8 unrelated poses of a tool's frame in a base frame.
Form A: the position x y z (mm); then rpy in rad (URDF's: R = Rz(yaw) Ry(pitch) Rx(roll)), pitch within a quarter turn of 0, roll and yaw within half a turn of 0.
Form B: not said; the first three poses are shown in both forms.
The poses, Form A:
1: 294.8, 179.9, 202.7, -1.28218, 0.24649, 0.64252
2: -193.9, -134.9, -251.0, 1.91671, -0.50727, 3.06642
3: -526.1, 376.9, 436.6, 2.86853, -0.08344, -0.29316
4: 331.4, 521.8, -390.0, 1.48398, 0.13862, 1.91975
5: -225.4, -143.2, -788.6, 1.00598, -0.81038, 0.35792
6: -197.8, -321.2, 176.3, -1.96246, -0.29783, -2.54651
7: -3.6, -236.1, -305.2, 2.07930, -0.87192, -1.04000
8: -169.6, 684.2, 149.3, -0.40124, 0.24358, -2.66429
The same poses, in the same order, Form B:
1: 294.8, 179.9, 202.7, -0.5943, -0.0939, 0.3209, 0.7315
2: -193.9, -134.9, -251.0, -0.1739, -0.7861, -0.5638, 0.1843
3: -526.1, 376.9, 436.6, 0.9784, -0.1502, 0.0210, 0.1406
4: 331.4, 521.8, -390.0, 0.3449, 0.5815, 0.5755, 0.4602
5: -225.4, -143.2, -788.6, 0.4974, -0.2610, 0.3303, 0.7585
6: -197.8, -321.2, 176.3, -0.3198, 0.7617, -0.5618, 0.0433
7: -3.6, -236.1, -305.2, 0.5720, -0.5740, 0.0878, 0.5794
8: -169.6, 684.2, 149.3, 0.0689, 0.2203, -0.9394, 0.2535
